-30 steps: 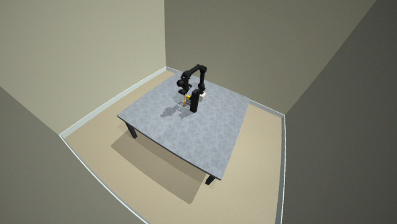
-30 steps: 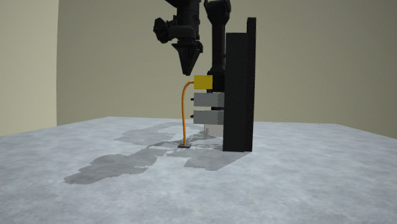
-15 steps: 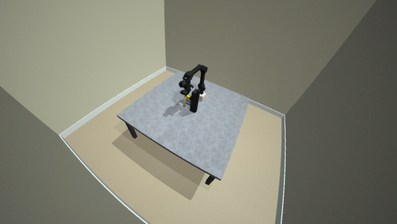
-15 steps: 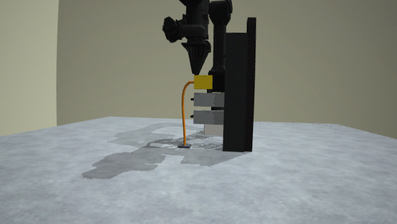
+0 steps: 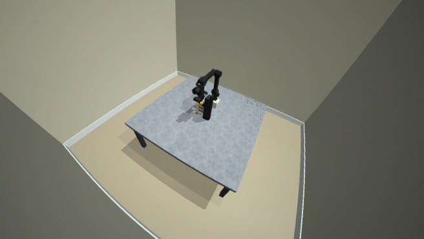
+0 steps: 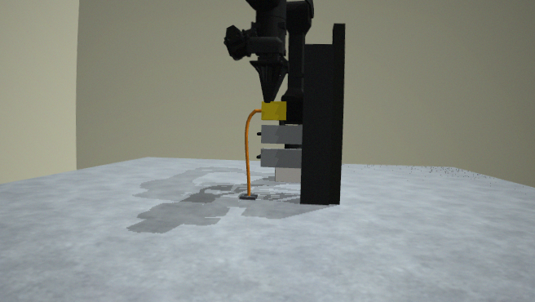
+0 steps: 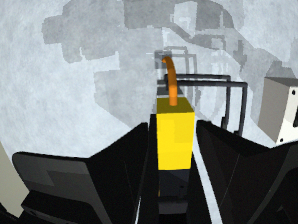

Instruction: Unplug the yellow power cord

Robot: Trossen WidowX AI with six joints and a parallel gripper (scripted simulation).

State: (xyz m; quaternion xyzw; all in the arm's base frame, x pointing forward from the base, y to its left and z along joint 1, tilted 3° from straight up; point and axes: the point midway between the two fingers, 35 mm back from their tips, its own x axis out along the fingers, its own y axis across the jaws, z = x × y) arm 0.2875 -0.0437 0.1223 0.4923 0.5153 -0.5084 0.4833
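Now: the yellow plug 3 cm to the left of my gripper tip and 1 cm behind it. Round my gripper tip: dark foot (18 cm below, 3 cm to the right).
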